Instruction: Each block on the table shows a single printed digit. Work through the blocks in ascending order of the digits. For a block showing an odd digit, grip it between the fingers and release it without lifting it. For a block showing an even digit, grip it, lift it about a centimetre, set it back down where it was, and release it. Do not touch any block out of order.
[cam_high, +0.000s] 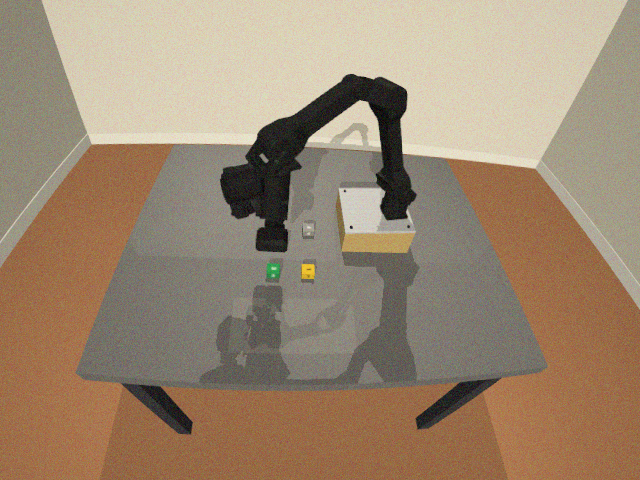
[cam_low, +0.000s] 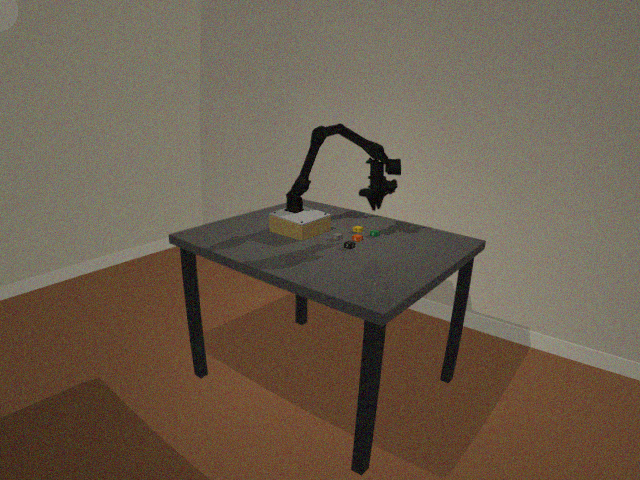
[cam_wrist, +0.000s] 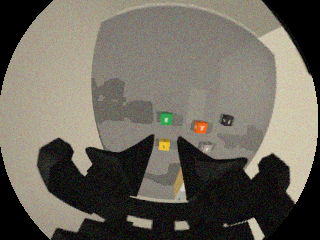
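Right now the green block is 10 cm below my gripper tip. Round my gripper tip: orange block: 3 cm behind, 10 cm to the right, 10 cm below; then yellow block: 9 cm behind, 1 cm to the left, 10 cm below; then grey block: 11 cm behind, 14 cm to the right, 10 cm below.
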